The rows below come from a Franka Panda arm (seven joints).
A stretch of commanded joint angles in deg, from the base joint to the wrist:
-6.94 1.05 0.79 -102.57 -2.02 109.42 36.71
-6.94 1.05 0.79 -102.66 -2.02 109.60 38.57
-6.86 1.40 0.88 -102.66 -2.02 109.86 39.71
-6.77 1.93 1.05 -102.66 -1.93 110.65 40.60
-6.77 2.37 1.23 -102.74 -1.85 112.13 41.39
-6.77 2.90 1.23 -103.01 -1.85 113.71 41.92
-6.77 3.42 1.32 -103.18 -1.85 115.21 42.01
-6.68 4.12 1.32 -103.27 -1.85 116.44 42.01
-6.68 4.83 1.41 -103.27 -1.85 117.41 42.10
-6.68 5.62 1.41 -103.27 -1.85 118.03 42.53
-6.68 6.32 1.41 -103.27 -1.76 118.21 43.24
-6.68 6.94 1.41 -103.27 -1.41 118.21 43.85
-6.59 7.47 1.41 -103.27 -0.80 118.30 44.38
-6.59 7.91 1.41 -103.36 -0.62 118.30 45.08
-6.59 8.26 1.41 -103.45 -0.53 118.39 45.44
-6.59 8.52 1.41 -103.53 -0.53 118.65 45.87
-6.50 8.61 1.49 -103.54 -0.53 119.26 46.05
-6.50 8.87 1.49 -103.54 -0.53 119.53 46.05
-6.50 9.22 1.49 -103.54 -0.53 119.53 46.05
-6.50 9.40 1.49 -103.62 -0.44 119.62 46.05
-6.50 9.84 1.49 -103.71 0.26 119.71 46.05
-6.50 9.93 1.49 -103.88 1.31 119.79 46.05
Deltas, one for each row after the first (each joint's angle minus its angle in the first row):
0.00 0.00 0.00 -0.09 0.00 0.18 1.86
0.08 0.35 0.09 -0.09 0.00 0.44 3.00
0.17 0.88 0.26 -0.09 0.09 1.23 3.89
0.17 1.32 0.44 -0.17 0.17 2.71 4.68
0.17 1.85 0.44 -0.44 0.17 4.29 5.21
0.17 2.37 0.53 -0.61 0.17 5.79 5.30
0.26 3.07 0.53 -0.70 0.17 7.02 5.30
0.26 3.78 0.62 -0.70 0.17 7.99 5.39
0.26 4.57 0.62 -0.70 0.17 8.61 5.82
0.26 5.27 0.62 -0.70 0.26 8.79 6.53
0.26 5.89 0.62 -0.70 0.61 8.79 7.14
0.35 6.42 0.62 -0.70 1.22 8.88 7.67
0.35 6.86 0.62 -0.79 1.40 8.88 8.37
0.35 7.21 0.62 -0.88 1.49 8.97 8.73
0.35 7.47 0.62 -0.96 1.49 9.23 9.16
0.44 7.56 0.70 -0.97 1.49 9.84 9.34
0.44 7.82 0.70 -0.97 1.49 10.11 9.34
0.44 8.17 0.70 -0.97 1.49 10.11 9.34
0.44 8.35 0.70 -1.05 1.58 10.20 9.34
0.44 8.79 0.70 -1.14 2.28 10.29 9.34
0.44 8.88 0.70 -1.31 3.33 10.37 9.34

